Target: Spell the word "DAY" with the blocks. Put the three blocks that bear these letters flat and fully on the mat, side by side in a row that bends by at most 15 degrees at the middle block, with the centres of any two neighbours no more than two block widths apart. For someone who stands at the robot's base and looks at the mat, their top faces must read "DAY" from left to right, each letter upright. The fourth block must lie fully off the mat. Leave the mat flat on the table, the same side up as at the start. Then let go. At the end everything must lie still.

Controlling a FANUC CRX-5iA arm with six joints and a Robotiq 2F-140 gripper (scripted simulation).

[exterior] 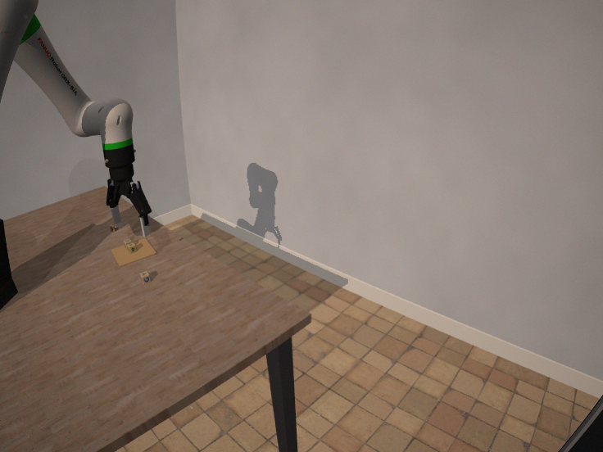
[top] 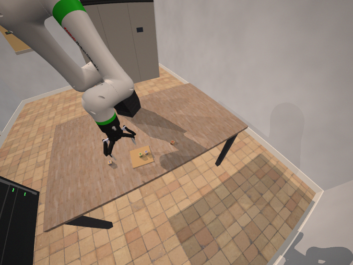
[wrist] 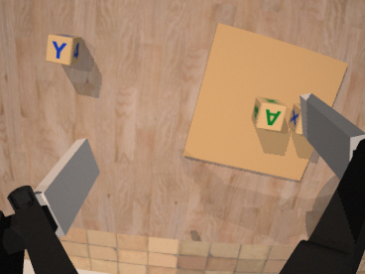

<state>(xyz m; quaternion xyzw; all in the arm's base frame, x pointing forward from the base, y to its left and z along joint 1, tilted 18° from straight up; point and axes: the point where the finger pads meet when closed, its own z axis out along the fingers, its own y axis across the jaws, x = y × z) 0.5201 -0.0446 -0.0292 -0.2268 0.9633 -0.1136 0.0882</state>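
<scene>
My gripper is now 20 mm past the Y block, 130 mm to the left of it and 110 mm above it. From my hand the other things lie so: tan mat (80 mm to the left, 120 mm below); then O block (20 mm behind, 310 mm to the left, 110 mm below).
</scene>
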